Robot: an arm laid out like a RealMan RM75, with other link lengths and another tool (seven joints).
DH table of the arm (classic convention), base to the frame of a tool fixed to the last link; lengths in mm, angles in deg. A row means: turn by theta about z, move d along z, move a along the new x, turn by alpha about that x. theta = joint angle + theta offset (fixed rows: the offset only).
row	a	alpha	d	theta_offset
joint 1	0	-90	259.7	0
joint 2	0	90	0	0
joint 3	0	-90	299.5	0
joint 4	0	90	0	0
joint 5	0	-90	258.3	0
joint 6	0	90	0	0
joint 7	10.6	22	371.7	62.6
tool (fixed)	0	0	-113.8	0
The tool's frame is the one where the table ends.
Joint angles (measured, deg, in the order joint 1, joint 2, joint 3, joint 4, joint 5, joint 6, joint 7), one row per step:
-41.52 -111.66 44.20 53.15 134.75 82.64 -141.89
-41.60 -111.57 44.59 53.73 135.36 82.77 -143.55
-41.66 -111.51 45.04 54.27 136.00 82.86 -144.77
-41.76 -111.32 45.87 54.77 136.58 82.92 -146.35
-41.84 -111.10 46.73 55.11 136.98 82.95 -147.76
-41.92 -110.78 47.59 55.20 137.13 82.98 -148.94
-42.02 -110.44 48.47 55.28 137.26 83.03 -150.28
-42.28 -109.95 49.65 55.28 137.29 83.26 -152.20
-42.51 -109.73 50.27 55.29 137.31 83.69 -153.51
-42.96 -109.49 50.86 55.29 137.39 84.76 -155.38
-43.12 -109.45 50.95 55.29 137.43 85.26 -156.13
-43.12 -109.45 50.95 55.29 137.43 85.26 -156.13
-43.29 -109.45 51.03 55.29 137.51 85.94 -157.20
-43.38 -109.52 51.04 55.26 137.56 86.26 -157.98
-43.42 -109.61 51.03 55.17 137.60 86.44 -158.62
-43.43 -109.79 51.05 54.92 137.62 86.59 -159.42
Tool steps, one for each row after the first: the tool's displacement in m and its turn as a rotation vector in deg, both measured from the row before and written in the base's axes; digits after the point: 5 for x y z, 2 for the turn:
0.00037 0.00074 0.00171 0.03 0.35 1.08
-0.00027 0.00042 0.00113 -0.03 0.57 0.72
0.00008 0.00056 0.00104 -0.13 0.69 0.87
0.00006 0.00036 0.00063 -0.17 0.59 0.78
-0.00001 0.00017 0.00056 -0.23 0.45 0.66
0.00024 0.00022 0.00062 -0.22 0.39 0.79
0.00177 0.00010 0.00049 -0.44 0.32 1.10
0.00221 -0.00095 -0.00042 -0.50 0.00 0.79
0.00438 -0.00265 -0.00087 -1.01 -0.22 1.21
0.00178 -0.00140 -0.00045 -0.41 -0.21 0.57
0.00000 0.00000 0.00000 0.00 0.00 0.00
0.00212 -0.00222 -0.00094 -0.56 -0.34 0.90
0.00139 -0.00118 -0.00108 -0.27 -0.31 0.70
0.00075 -0.00098 -0.00126 -0.19 -0.30 0.66
0.00054 -0.00170 -0.00270 -0.31 -0.45 0.93

